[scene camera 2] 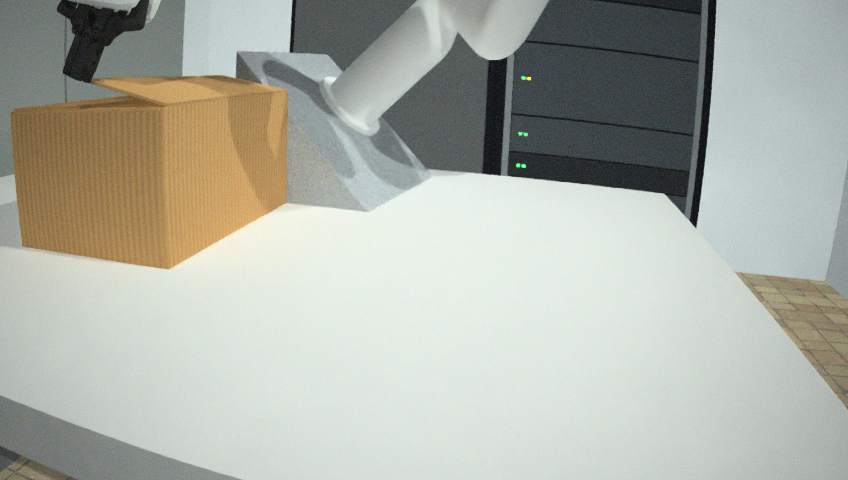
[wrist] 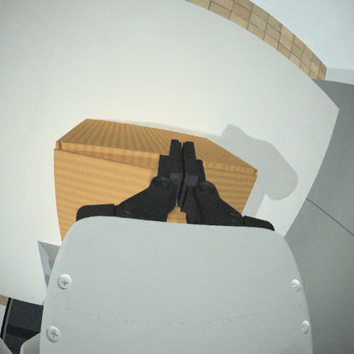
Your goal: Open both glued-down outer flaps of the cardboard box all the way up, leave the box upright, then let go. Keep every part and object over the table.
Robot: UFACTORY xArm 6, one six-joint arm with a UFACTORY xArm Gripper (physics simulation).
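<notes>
The cardboard box stands upright on the table. In the scene view one outer flap is hinged along the box's right-hand top edge and tilted up a little, its free edge raised toward the fingertips. A narrow dark gap shows beneath it. The other outer flap looks low, and much of it is hidden. My gripper is shut and empty, its fingertips at the raised flap's free edge. I cannot tell whether they touch it.
The grey sloped block under the arm's base stands close behind the box. A dark rack stands beyond the table. In the wrist view the gripper's shadow falls on the table beside the box.
</notes>
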